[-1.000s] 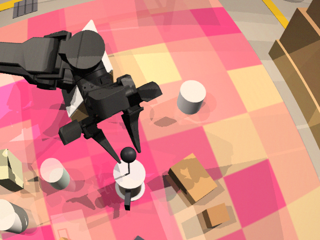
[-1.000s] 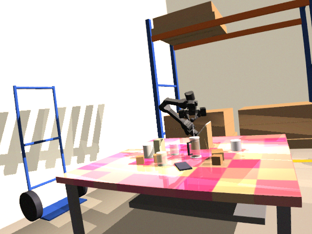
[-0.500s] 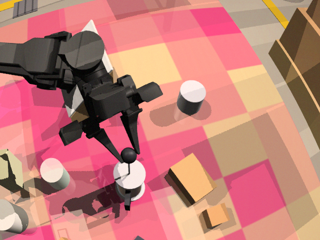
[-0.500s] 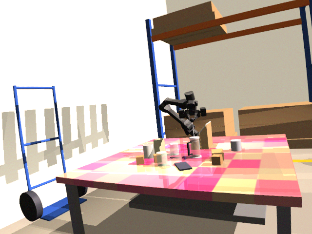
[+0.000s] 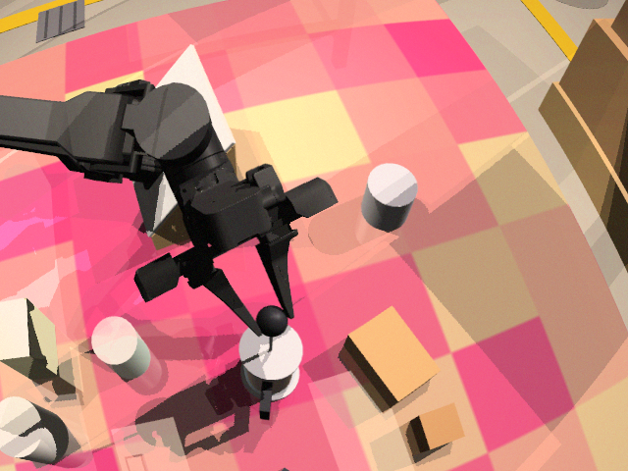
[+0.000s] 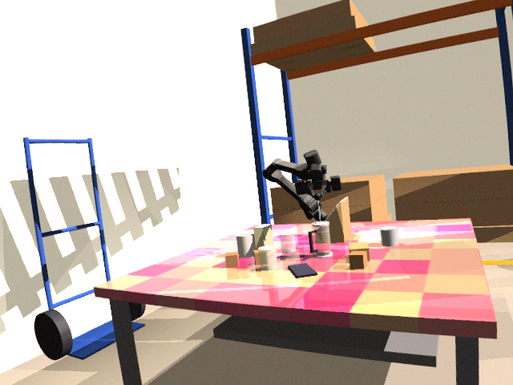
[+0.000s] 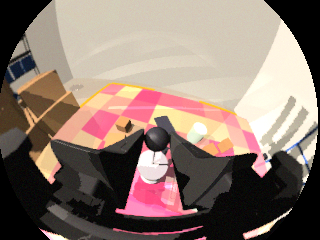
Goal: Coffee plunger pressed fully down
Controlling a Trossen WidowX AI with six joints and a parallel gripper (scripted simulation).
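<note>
My gripper tip is 1 cm to the left of the coffee press and 12 cm above it.
</note>
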